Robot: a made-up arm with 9 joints.
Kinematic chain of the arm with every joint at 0, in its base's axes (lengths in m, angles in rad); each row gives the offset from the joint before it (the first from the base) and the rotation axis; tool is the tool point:
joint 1: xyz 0 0 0.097 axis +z
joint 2: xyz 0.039 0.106 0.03 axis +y
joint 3: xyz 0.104 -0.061 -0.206 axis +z
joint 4: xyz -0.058 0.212 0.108 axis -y
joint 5: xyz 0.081 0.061 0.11 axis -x
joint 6: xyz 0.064 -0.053 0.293 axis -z
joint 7: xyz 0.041 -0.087 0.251 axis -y
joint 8: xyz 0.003 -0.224 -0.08 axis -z
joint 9: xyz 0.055 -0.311 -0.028 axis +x
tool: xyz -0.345 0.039 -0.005
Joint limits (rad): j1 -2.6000..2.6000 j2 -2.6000..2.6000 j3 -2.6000..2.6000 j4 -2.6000..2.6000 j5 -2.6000..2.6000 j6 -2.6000..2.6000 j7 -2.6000..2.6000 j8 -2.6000..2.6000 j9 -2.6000..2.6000
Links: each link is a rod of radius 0.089 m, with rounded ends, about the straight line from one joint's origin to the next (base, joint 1, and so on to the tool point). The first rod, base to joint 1, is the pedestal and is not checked.
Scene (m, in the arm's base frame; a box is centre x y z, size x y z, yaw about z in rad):
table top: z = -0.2
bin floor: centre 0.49 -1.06 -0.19 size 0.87 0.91 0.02 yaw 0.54
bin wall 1: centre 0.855 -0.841 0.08 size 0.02 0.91 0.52 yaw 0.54
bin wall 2: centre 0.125 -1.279 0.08 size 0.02 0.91 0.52 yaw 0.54
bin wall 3: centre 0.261 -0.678 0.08 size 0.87 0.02 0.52 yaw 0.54
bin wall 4: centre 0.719 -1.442 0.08 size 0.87 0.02 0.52 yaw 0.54
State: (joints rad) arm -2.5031 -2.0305 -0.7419 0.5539 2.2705 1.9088 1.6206 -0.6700 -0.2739
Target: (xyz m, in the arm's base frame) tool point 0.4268 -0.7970 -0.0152
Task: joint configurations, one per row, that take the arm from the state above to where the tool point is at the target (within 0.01 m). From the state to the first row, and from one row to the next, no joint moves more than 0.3 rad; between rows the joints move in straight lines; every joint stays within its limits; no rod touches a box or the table.
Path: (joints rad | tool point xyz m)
1: -2.3824 -1.9322 -0.5530 0.3947 2.2069 1.8438 1.5873 -0.5189 -0.2743 | 0.2710 -0.9385 0.2660
2: -2.2617 -1.8339 -0.3642 0.2356 2.1434 1.7788 1.5539 -0.3678 -0.2747 | 0.4268 -0.7970 -0.0152

